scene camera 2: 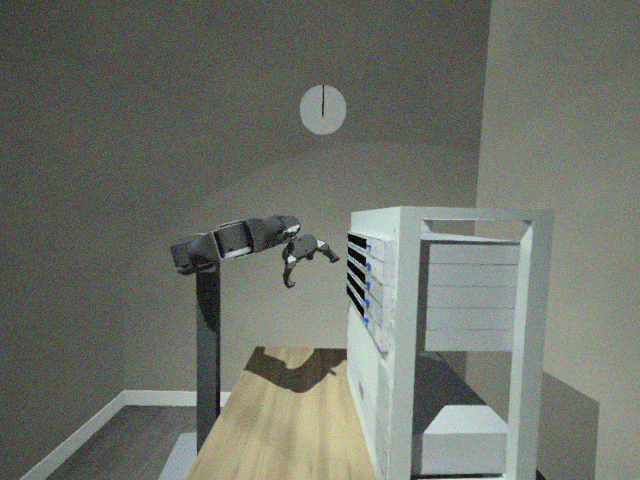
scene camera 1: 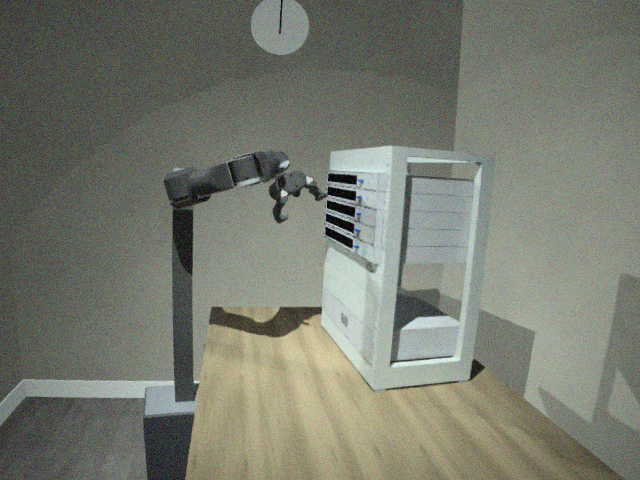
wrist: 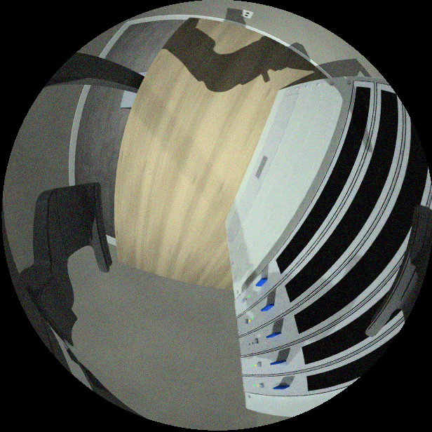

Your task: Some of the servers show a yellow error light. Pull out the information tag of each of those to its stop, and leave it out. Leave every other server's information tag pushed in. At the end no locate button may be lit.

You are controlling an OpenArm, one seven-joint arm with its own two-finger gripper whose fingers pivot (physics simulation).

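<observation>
My gripper (scene camera 1: 302,208) (scene camera 2: 313,272) (wrist: 219,261) is open and empty in front of the rack's upper part, one finger pointing toward the server fronts. The rack holds several stacked servers, each with a blue-ended information tag. The top server's tag (scene camera 1: 360,181) (scene camera 2: 368,246) (wrist: 281,387) and the lowest server's tag (scene camera 1: 356,247) (scene camera 2: 366,320) (wrist: 261,282) stand at the same side as the others. In the wrist view, tiny yellowish lights show on the top server, the one below it, and the second from the bottom. The lowest shows green. Tag travel and button lighting are too small to tell.
The white rack (scene camera 1: 387,320) (scene camera 2: 406,310) (wrist: 300,160) stands on the wooden table (scene camera 1: 289,403) (scene camera 2: 289,439) (wrist: 185,165). Its side is an open frame. The arm's dark post (scene camera 1: 182,310) (scene camera 2: 208,361) stands left of the table. A round clock (scene camera 1: 268,31) (scene camera 2: 312,111) hangs behind.
</observation>
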